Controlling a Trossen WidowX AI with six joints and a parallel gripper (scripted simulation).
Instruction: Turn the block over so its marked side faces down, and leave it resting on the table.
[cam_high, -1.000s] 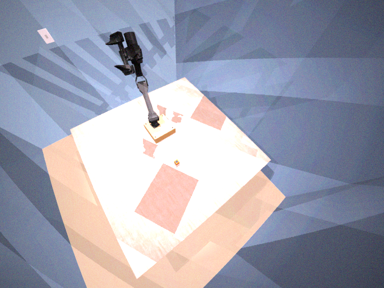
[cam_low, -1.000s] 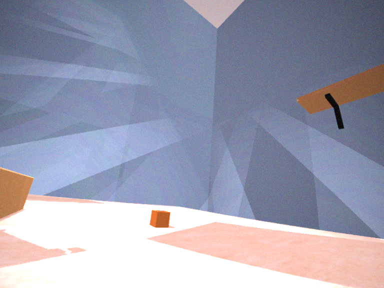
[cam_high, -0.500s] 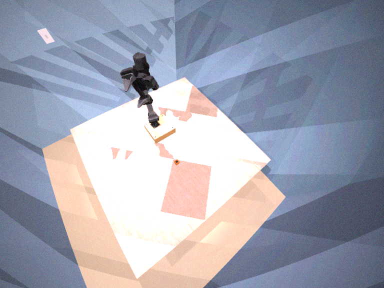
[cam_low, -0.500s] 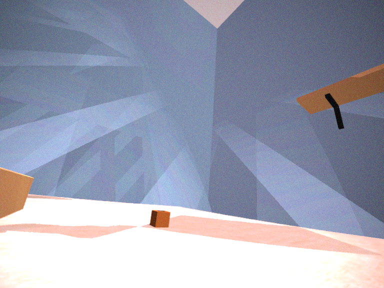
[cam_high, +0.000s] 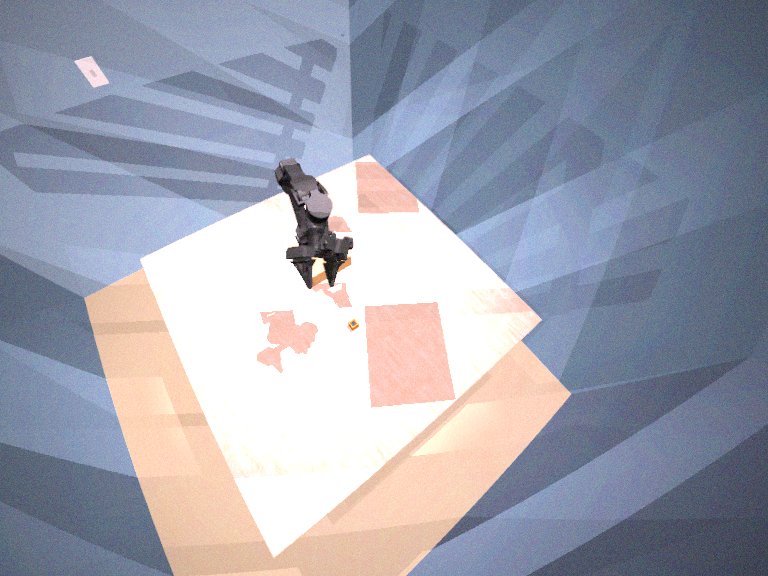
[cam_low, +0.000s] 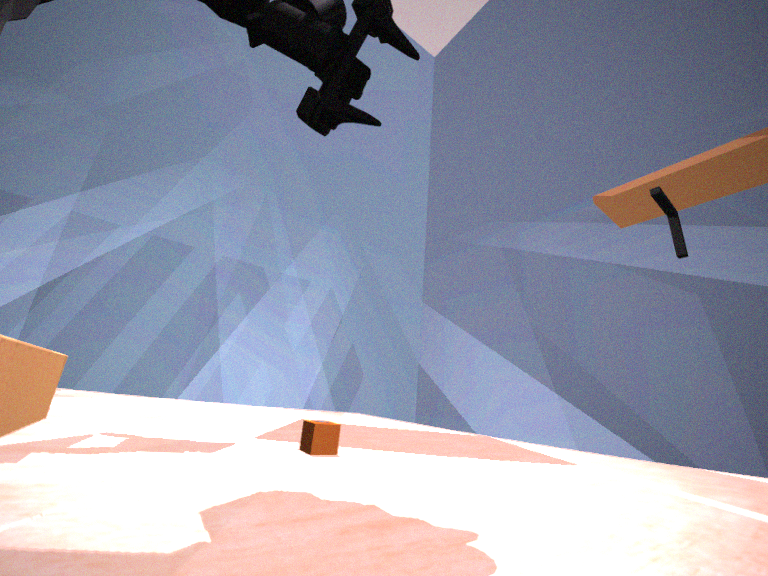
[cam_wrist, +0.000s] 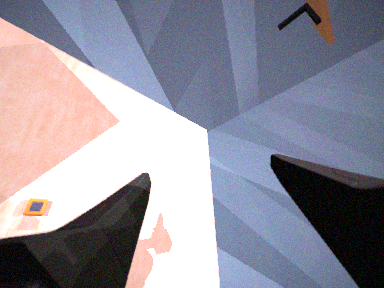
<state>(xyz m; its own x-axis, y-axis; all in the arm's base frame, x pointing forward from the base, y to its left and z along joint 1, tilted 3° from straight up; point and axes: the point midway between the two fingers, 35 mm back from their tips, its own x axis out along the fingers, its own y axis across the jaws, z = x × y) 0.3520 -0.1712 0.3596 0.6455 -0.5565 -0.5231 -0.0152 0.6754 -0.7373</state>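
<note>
Right now the block is 400 mm below my gripper tip, 80 mm to the left of it and 20 mm ahead of it.
</note>
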